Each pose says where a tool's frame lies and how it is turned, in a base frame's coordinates. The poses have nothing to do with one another.
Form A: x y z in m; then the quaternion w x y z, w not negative.
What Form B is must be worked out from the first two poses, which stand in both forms.
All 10 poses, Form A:
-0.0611, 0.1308, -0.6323, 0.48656, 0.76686, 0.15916, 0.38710
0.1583, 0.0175, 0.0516, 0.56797, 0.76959, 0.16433, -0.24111
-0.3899, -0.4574, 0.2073, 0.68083, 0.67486, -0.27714, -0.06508
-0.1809, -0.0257, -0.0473, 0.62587, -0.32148, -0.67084, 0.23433
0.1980, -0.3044, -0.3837, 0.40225, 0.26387, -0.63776, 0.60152
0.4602, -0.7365, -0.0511, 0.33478, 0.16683, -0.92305, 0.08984
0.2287, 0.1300, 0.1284, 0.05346, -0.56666, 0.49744, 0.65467
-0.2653, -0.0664, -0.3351, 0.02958, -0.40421, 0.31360, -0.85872
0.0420, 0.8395, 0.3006, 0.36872, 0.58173, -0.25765, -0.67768
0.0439, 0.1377, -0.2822, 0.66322, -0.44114, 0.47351, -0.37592
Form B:
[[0.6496, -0.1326, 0.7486, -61.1], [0.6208, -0.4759, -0.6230, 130.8], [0.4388, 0.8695, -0.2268, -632.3], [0, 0, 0, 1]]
[[0.8297, 0.5268, -0.1844, 158.3], [-0.0210, -0.3008, -0.9535, 17.5], [-0.5578, 0.7950, -0.2385, 51.6], [0, 0, 0, 1]]
[[0.8379, -0.2854, -0.4652, -389.9], [-0.4627, 0.0807, -0.8829, -457.4], [0.2895, 0.9550, -0.0645, 207.3], [0, 0, 0, 1]]
[[-0.0099, 0.1380, -0.9904, -180.9], [0.7246, 0.6835, 0.0880, -25.7], [0.6891, -0.7168, -0.1068, -47.3], [0, 0, 0, 1]]
[[-0.5371, -0.8205, -0.1956, 198.0], [0.1474, 0.1371, -0.9795, -304.4], [0.8305, -0.5550, 0.0473, -383.7], [0, 0, 0, 1]]
[[-0.7202, -0.3681, -0.5881, 460.2], [-0.2478, 0.9282, -0.2776, -736.5], [0.6480, -0.0542, -0.7597, -51.1], [0, 0, 0, 1]]
[[-0.3521, -0.6338, -0.6888, 228.7], [-0.4938, -0.4994, 0.7119, 130.0], [-0.7951, 0.5907, -0.1371, 128.4], [0, 0, 0, 1]]
[[-0.6715, -0.2027, 0.7128, -265.3], [-0.3043, -0.8016, -0.5147, -66.4], [0.6756, -0.5625, 0.4765, -335.1], [0, 0, 0, 1]]
[[-0.0513, 0.2000, -0.9785, 42.0], [-0.7995, -0.5953, -0.0798, 839.5], [-0.5985, 0.7782, 0.1904, 300.6], [0, 0, 0, 1]]
[[0.2689, 0.0809, 0.9598, 43.9], [-0.9164, 0.3282, 0.2291, 137.7], [-0.2964, -0.9412, 0.1624, -282.2], [0, 0, 0, 1]]

